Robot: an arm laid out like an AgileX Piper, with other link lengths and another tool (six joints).
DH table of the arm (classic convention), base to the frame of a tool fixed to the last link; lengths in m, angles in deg. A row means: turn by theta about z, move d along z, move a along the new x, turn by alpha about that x. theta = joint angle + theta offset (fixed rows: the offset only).
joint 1: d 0.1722, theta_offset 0, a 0, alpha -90
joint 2: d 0, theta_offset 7.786, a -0.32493, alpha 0
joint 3: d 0, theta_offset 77.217, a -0.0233, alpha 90
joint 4: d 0.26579, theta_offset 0, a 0, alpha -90
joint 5: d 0, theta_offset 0, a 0, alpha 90
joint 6: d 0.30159, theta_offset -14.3, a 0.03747, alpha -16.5
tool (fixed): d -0.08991, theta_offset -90, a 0, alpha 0
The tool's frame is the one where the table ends.
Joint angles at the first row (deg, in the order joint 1, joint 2, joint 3, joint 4, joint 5, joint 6):
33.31 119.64 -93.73 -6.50 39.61 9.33
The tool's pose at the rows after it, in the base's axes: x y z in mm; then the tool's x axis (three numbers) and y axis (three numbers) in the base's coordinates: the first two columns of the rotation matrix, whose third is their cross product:
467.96, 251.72, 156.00, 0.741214, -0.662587, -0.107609, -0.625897, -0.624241, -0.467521
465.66, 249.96, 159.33, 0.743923, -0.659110, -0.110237, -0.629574, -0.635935, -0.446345
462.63, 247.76, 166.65, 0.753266, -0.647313, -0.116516, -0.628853, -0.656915, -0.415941
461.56, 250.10, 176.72, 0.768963, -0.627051, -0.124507, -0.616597, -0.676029, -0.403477
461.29, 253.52, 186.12, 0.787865, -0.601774, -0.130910, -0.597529, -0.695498, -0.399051
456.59, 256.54, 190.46, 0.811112, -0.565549, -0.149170, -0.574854, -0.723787, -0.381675
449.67, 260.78, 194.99, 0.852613, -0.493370, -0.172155, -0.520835, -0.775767, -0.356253
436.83, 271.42, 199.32, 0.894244, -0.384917, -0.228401, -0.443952, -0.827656, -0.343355
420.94, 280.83, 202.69, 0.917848, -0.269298, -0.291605, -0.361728, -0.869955, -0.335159
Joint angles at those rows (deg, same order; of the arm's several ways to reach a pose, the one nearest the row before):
33.31 119.64 -93.82 -6.12 40.26 8.70
33.31 119.68 -94.98 -5.82 42.68 7.85
33.20 119.68 -97.08 -4.89 46.60 5.79
33.20 119.68 -99.53 -3.51 49.79 3.37
33.20 119.68 -101.70 -2.09 52.23 0.81
33.20 119.68 -103.04 0.00 54.85 -2.61
33.20 119.68 -104.51 2.94 58.35 -8.61
33.20 119.68 -106.05 8.22 62.70 -16.44
33.20 119.68 -107.23 13.17 67.55 -23.63

